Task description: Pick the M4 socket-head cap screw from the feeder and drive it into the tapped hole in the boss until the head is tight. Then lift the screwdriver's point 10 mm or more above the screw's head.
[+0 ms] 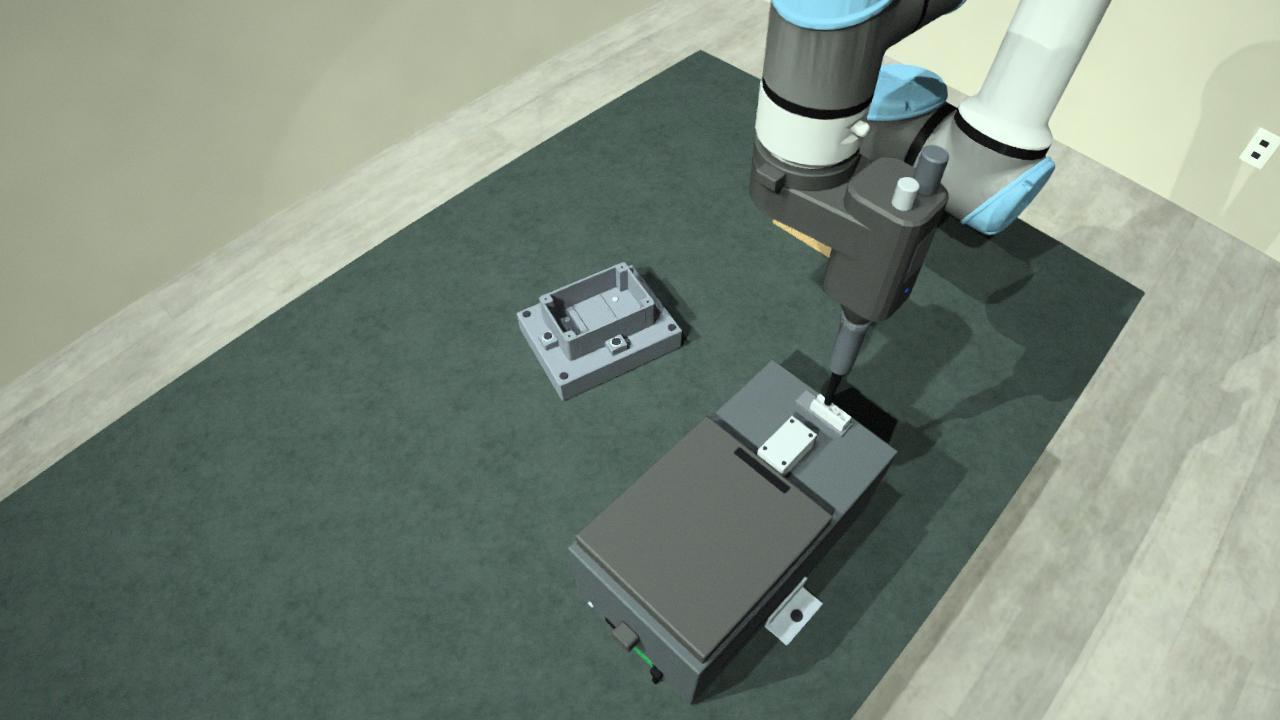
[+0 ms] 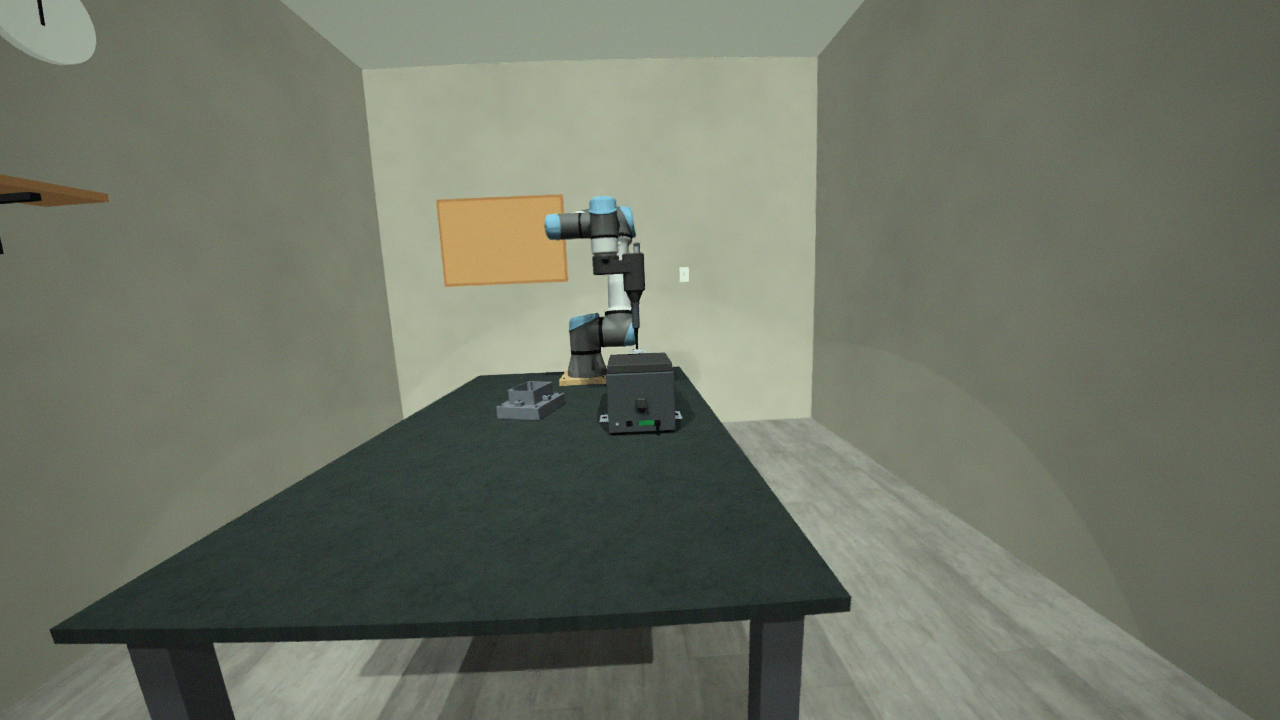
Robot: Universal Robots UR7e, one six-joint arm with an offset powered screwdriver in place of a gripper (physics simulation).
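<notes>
The screwdriver [image 1: 828, 400] [image 2: 636, 347] points down, its thin black bit at the left end of the small white pick-up block [image 1: 833, 415] on the feeder. The bit's tip seems to touch or nearly touch the block. The feeder [image 1: 702, 537] [image 2: 640, 389] is a dark grey box with a raised brown-grey lid. No M4 screw can be made out at the tip, and whether the bit holds one is too small to tell. The grey open-topped housing [image 1: 614, 333] [image 2: 529, 394] stands left of the feeder on a thick base. Which boss has the tapped hole cannot be told.
A white plate [image 1: 787, 444] with dark screws lies on the feeder beside the pick-up block. A metal bracket [image 1: 794, 614] sticks out at the feeder's side. The arm's wooden base plate [image 2: 581, 380] is at the back of the dark green table top [image 1: 268, 501] [image 2: 501, 528].
</notes>
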